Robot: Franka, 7 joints.
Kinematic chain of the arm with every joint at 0, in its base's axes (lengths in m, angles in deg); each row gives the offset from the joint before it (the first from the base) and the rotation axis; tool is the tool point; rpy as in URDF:
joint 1: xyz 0 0 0.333 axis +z
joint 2: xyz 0 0 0 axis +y
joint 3: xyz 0 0 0.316 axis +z
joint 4: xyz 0.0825 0 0 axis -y
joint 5: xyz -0.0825 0 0.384 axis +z
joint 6: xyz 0 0 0 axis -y
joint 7: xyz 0.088 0 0 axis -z
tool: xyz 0 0 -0.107 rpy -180 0 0
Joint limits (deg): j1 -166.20..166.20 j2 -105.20..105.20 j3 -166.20..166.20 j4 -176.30..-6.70 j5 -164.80..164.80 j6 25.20..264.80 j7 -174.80..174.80
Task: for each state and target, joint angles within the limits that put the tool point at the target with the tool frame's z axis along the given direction. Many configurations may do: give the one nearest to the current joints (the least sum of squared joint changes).
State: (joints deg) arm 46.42 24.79 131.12 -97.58 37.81 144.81 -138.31
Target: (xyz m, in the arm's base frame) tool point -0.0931 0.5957 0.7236 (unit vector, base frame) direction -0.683 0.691 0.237
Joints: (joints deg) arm 30.91 50.65 112.80 -94.98 46.56 184.87 -138.31
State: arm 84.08 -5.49 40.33 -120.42 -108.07 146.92 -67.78
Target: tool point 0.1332 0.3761 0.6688 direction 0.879 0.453 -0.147
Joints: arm 67.94 -37.83 2.77 -132.80 -81.23 137.46 -67.78
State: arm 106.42 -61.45 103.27 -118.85 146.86 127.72 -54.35
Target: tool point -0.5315 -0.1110 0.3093 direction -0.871 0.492 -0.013
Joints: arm 88.73 -96.02 97.48 -113.93 143.15 185.05 -54.35
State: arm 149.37 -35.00 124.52 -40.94 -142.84 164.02 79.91
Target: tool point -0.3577 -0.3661 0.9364 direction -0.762 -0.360 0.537
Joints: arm 137.01 9.38 95.30 -63.57 -121.97 159.88 79.91
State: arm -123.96 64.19 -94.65 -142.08 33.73 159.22 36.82
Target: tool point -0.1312 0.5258 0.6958 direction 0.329 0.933 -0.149
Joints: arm -166.20 46.52 -112.21 -113.29 30.92 172.44 36.82
